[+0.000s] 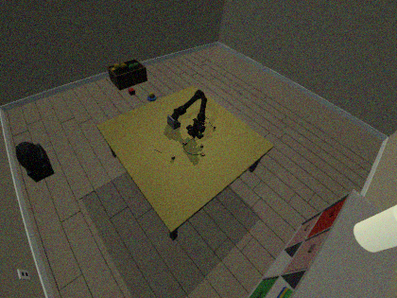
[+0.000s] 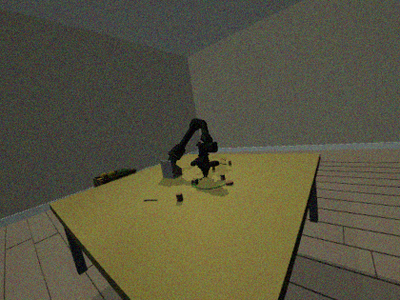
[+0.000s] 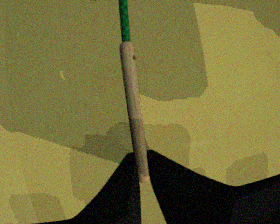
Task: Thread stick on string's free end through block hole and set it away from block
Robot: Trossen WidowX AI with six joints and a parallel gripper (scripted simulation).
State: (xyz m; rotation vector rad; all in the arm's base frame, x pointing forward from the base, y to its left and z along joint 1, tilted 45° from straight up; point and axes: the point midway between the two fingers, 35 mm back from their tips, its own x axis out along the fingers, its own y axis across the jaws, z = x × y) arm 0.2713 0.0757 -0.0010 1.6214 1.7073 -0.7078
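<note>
Now: the thin wooden stick 4 cm to the right of my gripper tip and 1 cm above it. Round my gripper tip: wooden block (1 cm ahead, 12 cm to the right, 1 cm above); then round wooden button (21 cm ahead, 6 cm to the right, 1 cm above); then wooden cylinder (14 cm ahead, 1 cm to the right, 2 cm above).
</note>
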